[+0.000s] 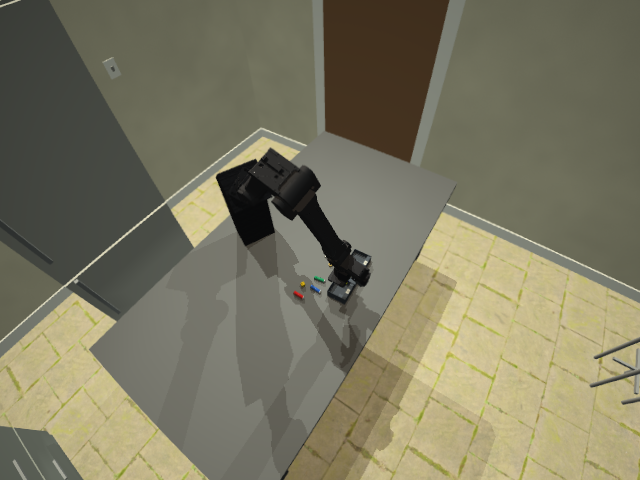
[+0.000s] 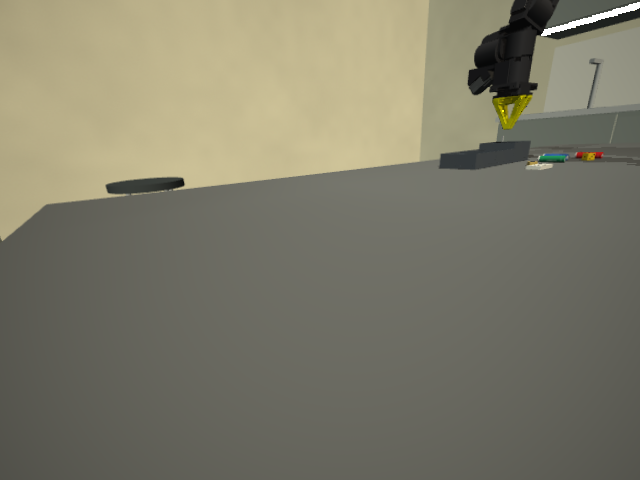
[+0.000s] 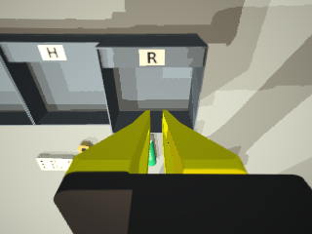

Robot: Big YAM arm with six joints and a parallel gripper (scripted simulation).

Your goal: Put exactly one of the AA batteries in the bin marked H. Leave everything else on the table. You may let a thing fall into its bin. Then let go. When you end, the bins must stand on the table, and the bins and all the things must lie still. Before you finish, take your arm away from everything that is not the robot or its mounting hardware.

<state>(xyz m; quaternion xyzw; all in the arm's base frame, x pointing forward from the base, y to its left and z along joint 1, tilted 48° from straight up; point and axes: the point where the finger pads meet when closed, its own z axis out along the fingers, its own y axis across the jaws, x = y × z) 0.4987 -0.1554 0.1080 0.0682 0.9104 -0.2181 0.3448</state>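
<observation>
Now: hand 3 cm short of the dark bin, 8 cm to the right of it and 6 cm above it. From my hand the other things lie so: blue battery: 11 cm behind, 8 cm below; brass nut: 6 cm behind, 13 cm to the left, 8 cm below; green battery: 10 cm behind, 4 cm to the left, 8 cm below.
</observation>
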